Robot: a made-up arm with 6 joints. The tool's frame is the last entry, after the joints. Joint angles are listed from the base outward. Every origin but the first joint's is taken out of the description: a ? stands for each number. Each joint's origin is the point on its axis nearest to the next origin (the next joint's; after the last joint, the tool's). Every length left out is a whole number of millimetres.
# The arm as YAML. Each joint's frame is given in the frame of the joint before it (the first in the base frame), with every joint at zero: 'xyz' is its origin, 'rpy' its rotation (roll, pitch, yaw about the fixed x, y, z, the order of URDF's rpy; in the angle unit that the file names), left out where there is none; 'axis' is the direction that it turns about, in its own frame. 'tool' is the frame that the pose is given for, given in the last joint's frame.
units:
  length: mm
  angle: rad
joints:
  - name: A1
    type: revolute
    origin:
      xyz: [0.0, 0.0, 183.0]
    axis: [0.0, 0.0, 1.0]
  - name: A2
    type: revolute
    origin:
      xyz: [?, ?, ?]
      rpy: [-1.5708, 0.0, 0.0]
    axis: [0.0, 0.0, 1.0]
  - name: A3
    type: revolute
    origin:
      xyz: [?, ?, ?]
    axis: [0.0, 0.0, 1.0]
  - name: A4
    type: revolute
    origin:
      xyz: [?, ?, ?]
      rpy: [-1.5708, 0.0, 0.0]
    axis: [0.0, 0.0, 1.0]
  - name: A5
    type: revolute
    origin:
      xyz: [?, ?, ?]
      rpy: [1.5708, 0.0, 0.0]
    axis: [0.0, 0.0, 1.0]
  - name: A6
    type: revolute
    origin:
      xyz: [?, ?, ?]
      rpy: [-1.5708, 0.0, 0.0]
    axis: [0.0, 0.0, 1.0]
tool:
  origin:
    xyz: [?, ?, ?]
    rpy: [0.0, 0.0, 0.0]
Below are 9 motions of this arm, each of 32 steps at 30 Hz.
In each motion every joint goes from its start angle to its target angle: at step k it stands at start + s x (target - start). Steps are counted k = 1, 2, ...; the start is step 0. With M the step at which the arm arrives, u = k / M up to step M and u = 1 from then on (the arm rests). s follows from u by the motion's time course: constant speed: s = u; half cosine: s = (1 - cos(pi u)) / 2; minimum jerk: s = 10 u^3 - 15 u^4 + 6 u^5.
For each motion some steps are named. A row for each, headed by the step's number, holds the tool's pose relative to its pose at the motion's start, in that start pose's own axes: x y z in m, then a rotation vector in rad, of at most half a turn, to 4 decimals.
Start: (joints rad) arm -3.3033 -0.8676 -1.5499 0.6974 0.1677 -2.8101
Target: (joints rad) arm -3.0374 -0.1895 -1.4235 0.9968 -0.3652 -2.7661
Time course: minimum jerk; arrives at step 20
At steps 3, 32:
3: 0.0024 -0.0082 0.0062 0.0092 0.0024 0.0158
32: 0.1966 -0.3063 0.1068 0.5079 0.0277 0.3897

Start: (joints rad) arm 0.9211 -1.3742 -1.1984 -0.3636 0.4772 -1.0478
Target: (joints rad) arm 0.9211 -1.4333 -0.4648 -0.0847 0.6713 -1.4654
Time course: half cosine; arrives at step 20
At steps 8, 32:
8: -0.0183 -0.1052 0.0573 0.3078 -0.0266 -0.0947
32: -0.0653 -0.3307 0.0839 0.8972 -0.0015 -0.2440

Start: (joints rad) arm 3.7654 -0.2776 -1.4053 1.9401 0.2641 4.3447
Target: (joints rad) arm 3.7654 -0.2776 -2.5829 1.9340 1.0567 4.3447
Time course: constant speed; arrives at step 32
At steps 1, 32:
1: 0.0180 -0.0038 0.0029 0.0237 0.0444 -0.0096
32: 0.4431 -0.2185 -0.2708 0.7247 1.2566 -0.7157

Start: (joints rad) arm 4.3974 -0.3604 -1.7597 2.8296 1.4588 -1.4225
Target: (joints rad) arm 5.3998 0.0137 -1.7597 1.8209 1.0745 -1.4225
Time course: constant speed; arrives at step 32
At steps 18, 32:
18: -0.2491 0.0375 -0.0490 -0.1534 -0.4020 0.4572
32: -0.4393 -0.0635 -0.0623 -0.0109 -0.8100 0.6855

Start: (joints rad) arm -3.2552 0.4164 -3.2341 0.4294 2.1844 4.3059
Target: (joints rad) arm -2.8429 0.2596 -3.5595 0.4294 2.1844 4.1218
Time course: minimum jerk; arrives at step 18
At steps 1, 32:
1: 0.0003 0.0001 -0.0002 -0.0006 0.0000 -0.0011
32: 0.1642 -0.0256 -0.1493 -0.4698 -0.0179 -0.6070

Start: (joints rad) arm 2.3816 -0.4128 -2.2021 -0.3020 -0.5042 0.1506
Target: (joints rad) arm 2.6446 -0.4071 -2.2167 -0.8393 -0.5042 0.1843
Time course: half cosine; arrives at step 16
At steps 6, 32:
6: -0.0001 -0.0228 -0.0022 0.0801 0.0055 -0.0556
32: -0.0013 -0.0710 -0.0151 0.2513 0.0370 -0.1855

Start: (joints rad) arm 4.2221 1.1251 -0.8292 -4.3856 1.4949 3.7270
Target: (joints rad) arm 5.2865 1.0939 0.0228 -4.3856 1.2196 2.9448
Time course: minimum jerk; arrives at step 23
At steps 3, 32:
3: -0.0075 -0.0060 -0.0001 0.0078 -0.0232 -0.0034
32: -0.1403 -0.2371 -0.3342 0.6943 -1.3228 -0.3386

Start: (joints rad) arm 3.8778 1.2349 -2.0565 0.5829 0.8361 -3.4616
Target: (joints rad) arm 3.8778 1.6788 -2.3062 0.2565 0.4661 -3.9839
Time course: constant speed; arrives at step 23
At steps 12, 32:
12: 0.0044 -0.0440 0.0482 0.1816 -0.0267 -0.3648
32: 0.0185 -0.0730 0.0899 0.3278 -0.0148 -0.7284

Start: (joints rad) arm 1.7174 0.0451 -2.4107 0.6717 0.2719 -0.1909
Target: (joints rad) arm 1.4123 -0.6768 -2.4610 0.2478 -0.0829 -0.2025
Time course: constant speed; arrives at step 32
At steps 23, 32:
23: 0.1958 -0.1942 -0.3090 -0.0419 0.7935 -0.5282
32: 0.1846 -0.2896 -0.4443 -0.0405 1.1048 -0.7411

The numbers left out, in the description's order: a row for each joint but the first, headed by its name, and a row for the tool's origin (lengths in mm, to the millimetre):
A2: 0.0 0.0 0.0
A3: 37.0 -196.0 0.0
A4: 61.0 268.0 0.0
A5: 0.0 0.0 0.0
A6: 120.0 153.0 0.0
tool: 0.0 0.0 0.0

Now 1 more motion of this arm.
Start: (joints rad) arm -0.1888 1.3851 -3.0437 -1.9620 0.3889 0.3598
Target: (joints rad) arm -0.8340 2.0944 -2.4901 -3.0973 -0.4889 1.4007
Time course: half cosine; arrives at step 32
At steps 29, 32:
29: -0.3302 -0.4610 -0.5185 1.8319 -0.1164 0.1123
32: -0.3328 -0.4581 -0.5343 1.8785 -0.1310 0.1237

